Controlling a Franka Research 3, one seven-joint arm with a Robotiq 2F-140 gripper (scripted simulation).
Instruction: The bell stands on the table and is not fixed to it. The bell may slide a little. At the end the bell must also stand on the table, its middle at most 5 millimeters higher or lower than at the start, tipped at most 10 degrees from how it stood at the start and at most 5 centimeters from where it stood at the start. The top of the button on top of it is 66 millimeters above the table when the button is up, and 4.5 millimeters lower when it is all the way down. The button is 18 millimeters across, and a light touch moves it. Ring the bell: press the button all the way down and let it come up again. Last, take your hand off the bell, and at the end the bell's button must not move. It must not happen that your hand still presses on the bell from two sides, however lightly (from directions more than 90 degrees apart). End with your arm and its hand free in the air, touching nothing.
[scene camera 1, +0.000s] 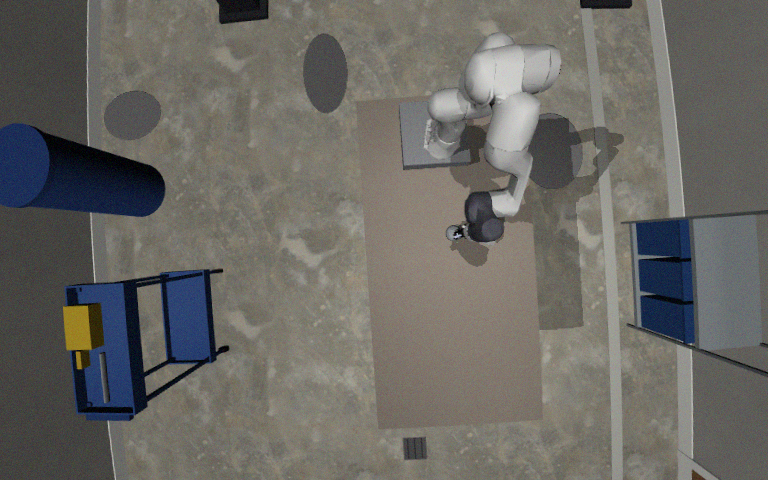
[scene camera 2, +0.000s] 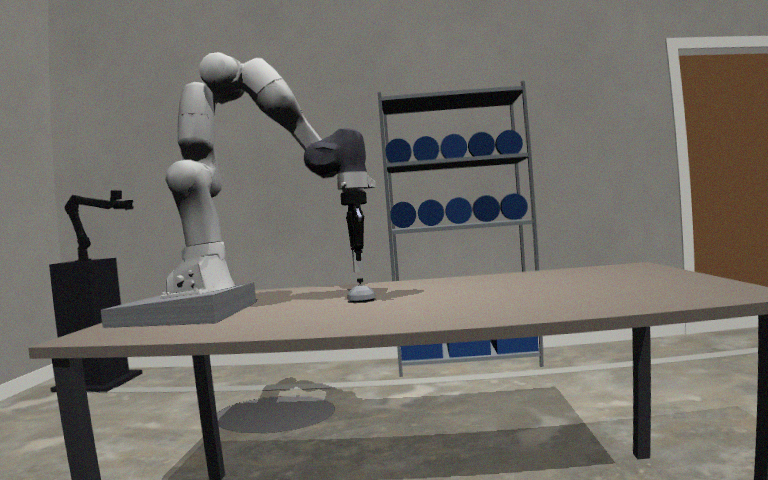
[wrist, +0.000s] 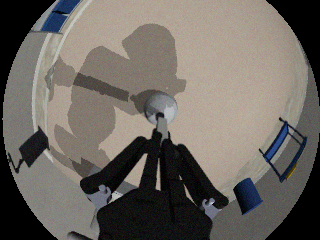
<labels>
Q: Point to the gripper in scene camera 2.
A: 358, 271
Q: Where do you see a bell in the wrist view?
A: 159, 102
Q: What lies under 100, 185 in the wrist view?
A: The gripper.
</labels>
